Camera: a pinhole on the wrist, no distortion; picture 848 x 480 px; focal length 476.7 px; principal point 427.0 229.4 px. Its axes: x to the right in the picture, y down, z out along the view. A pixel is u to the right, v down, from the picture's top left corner.
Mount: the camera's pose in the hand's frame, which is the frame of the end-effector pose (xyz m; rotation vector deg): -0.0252 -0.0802 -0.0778 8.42 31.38 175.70
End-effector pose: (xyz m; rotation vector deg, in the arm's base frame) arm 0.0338 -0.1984 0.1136 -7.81 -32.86 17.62
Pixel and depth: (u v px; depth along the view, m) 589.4 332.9 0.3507
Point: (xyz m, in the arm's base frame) -0.2061 -0.2470 0.3012
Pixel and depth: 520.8 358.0 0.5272
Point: -0.2829 -0.2306 0.4732
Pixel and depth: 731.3 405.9 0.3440
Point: -0.2860 -0.3226 0.2764
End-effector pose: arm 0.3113 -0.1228 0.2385 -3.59 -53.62 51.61
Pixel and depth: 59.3 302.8 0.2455
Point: 0.2802 -0.0654 0.4708
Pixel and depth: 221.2 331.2 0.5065
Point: 0.0895 -0.0980 0.6618
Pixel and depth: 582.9 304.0 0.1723
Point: 0.2522 -0.2272 0.2736
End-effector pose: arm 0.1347 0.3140 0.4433 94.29 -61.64 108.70
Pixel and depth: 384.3 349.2 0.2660
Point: 0.2913 0.1957 0.4824
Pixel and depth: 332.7 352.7 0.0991
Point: 0.1998 0.3406 0.4672
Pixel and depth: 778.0 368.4 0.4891
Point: 0.5295 0.0420 0.1323
